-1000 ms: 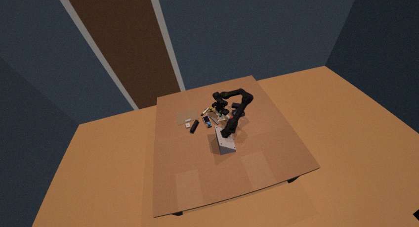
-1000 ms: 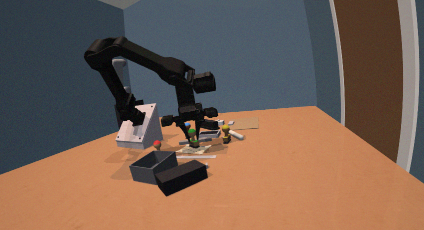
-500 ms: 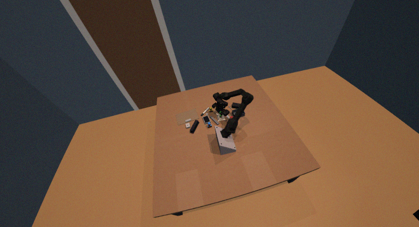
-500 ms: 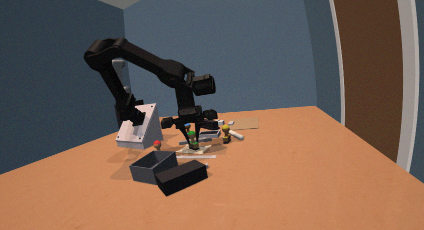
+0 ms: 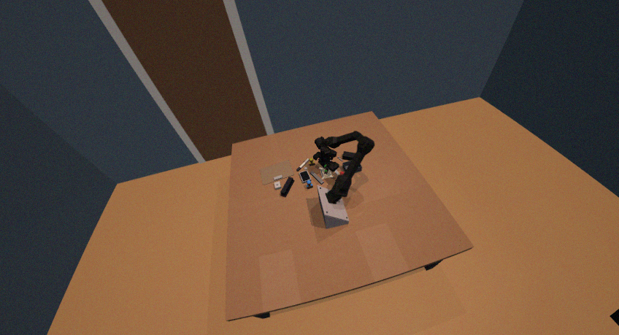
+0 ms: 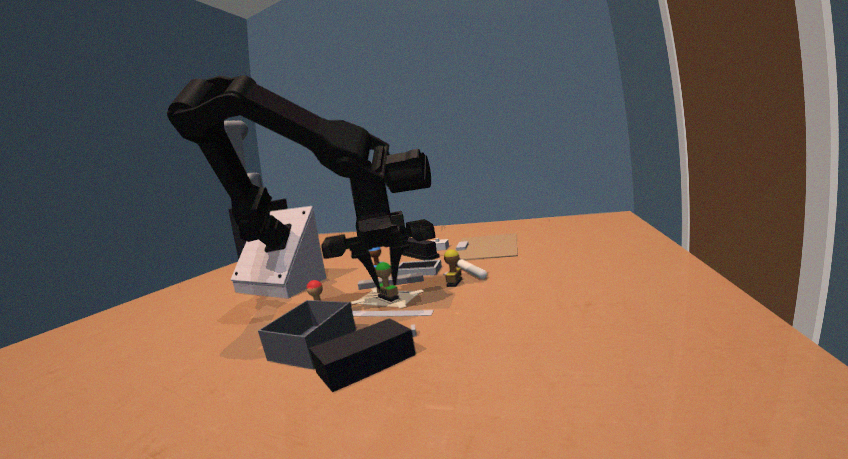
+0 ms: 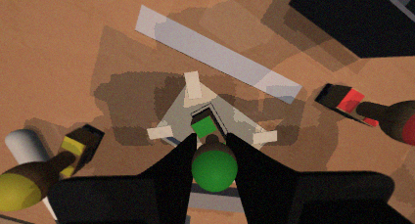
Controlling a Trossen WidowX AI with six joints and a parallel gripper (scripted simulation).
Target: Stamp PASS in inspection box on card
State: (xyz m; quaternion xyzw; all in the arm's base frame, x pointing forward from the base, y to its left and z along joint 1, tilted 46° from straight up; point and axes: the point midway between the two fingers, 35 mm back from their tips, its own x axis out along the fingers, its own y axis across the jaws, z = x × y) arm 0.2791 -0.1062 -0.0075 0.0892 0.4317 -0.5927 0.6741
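My gripper tip is right at the green-knobbed PASS stamp. Also, from my gripper tip: grey ruler (60 mm to the right, 20 mm below, 20 mm ahead); then cream card (30 mm below, 10 mm to the left, 10 mm behind); then red-knobbed stamp (90 mm behind, 80 mm to the right, 10 mm below).
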